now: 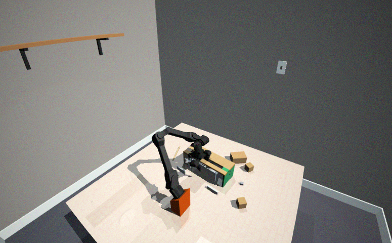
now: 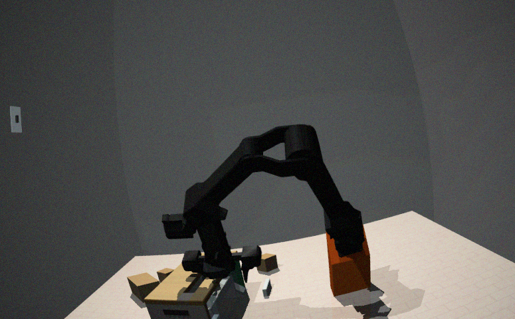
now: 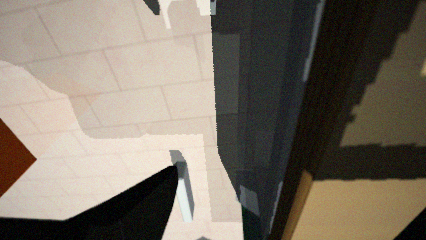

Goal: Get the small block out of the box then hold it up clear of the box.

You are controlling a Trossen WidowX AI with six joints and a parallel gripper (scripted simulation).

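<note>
My gripper tip is now 4 cm short of the clear-fronted box, 3 cm above it and 1 cm to the right of it. The rest, counted from my gripper tip: dark grey block 5 cm ahead, 3 cm to the right.
</note>
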